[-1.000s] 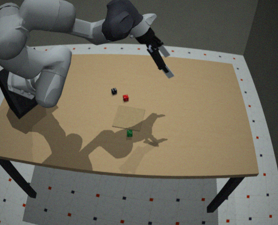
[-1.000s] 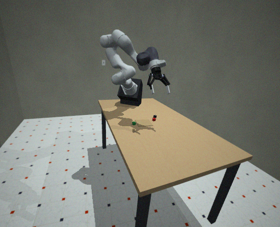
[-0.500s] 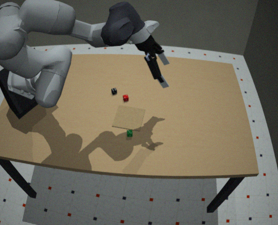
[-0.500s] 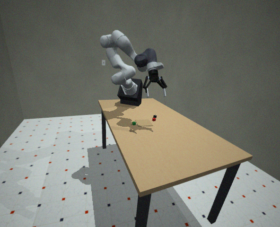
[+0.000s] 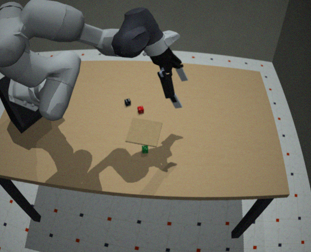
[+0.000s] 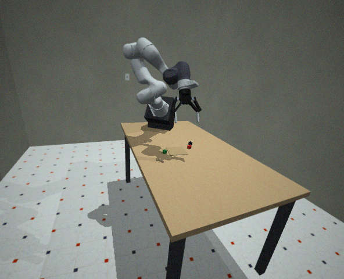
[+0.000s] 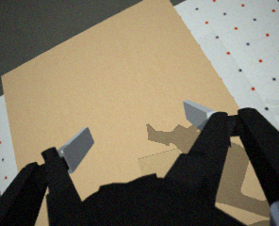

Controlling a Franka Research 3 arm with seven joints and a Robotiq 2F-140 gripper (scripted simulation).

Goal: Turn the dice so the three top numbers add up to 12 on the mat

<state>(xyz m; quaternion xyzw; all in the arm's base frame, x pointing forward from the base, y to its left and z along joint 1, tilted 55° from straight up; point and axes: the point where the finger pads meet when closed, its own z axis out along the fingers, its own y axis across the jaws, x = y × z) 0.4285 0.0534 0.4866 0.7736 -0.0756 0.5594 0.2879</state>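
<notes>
The green die is 27 cm below my hand, 16 cm behind it and 2 cm to the right of it. From my hand the other things lie so: tan mat 28 cm below, 12 cm behind, 8 cm to the left; then black die 27 cm to the left, 27 cm below, 14 cm behind; then red die 27 cm below, 20 cm to the left, 10 cm behind.
</notes>
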